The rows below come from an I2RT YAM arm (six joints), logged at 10 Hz.
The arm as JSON. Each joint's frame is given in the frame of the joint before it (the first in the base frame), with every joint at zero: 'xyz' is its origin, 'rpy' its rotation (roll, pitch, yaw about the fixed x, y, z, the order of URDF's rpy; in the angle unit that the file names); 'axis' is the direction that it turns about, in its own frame. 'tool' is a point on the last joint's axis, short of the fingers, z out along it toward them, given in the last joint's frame.
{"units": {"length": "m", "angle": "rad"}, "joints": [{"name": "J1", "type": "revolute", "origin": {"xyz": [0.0, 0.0, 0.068], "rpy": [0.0, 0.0, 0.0]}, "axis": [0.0, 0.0, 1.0]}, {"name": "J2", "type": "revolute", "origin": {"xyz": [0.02, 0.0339, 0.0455], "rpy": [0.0, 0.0, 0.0]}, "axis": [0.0, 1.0, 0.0]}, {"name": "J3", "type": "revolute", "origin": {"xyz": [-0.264, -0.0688, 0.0], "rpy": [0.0, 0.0, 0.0]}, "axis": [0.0, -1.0, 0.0]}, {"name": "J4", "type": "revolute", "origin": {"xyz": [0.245, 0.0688, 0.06], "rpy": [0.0, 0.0, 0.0]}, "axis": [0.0, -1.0, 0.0]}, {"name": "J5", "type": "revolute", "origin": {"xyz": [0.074, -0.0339, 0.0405], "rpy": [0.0, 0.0, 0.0]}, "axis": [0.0, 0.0, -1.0]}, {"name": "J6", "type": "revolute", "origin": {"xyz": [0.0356, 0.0, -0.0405], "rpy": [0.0, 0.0, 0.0]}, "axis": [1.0, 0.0, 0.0]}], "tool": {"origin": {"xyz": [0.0, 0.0, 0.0], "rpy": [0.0, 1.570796, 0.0]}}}
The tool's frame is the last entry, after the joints.
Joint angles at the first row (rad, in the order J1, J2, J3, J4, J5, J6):
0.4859, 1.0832, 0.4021, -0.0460, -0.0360, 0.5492
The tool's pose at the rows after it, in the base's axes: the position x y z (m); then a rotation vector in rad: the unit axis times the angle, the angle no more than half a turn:
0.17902 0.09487 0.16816 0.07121 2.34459 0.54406
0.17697 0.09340 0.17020 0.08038 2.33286 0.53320
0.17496 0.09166 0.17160 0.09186 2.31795 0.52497
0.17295 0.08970 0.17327 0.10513 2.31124 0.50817
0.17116 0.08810 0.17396 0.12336 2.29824 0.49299
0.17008 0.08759 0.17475 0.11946 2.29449 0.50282
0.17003 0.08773 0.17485 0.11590 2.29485 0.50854
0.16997 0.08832 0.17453 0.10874 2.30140 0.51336
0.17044 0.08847 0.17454 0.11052 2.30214 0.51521
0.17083 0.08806 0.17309 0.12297 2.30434 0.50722
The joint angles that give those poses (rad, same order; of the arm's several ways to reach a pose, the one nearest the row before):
0.4852, 1.0538, 0.3922, -0.0510, -0.0122, 0.5515
0.4862, 1.0321, 0.3889, -0.0612, 0.0031, 0.5536
0.4857, 1.0108, 0.3820, -0.0643, 0.0172, 0.5568
0.4848, 0.9902, 0.3804, -0.0813, 0.0347, 0.5594
0.4858, 0.9728, 0.3740, -0.0847, 0.0563, 0.5662
0.4846, 0.9622, 0.3713, -0.0868, 0.0488, 0.5653
0.4844, 0.9618, 0.3712, -0.0859, 0.0434, 0.5645
0.4860, 0.9649, 0.3727, -0.0889, 0.0367, 0.5630
0.4853, 0.9679, 0.3740, -0.0875, 0.0352, 0.5645
0.4839, 0.9733, 0.3714, -0.0840, 0.0428, 0.5702

